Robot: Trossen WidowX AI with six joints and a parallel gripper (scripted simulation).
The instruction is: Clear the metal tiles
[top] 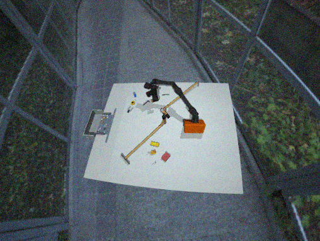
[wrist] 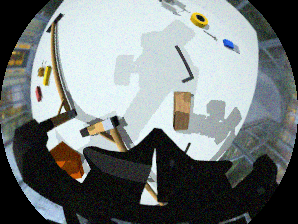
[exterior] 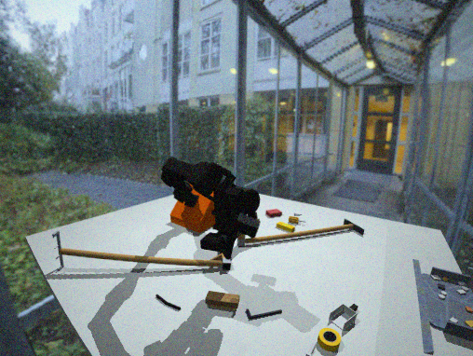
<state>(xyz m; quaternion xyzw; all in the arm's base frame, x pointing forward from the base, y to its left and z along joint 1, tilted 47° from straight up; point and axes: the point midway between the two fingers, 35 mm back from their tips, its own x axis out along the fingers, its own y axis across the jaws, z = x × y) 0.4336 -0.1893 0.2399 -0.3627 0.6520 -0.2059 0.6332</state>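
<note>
Now: gripper tip 20 mm past the yellow block, 510 mm to the right of it and 100 mm above it. The rest, counted from my gripper tip: yellow tape roll (300 mm ahead, 20 mm to the right, 100 mm below); then hex key (120 mm ahead, 30 mm to the right, 110 mm below); then wooden block (20 mm ahead, 60 mm to the right, 100 mm below).
</note>
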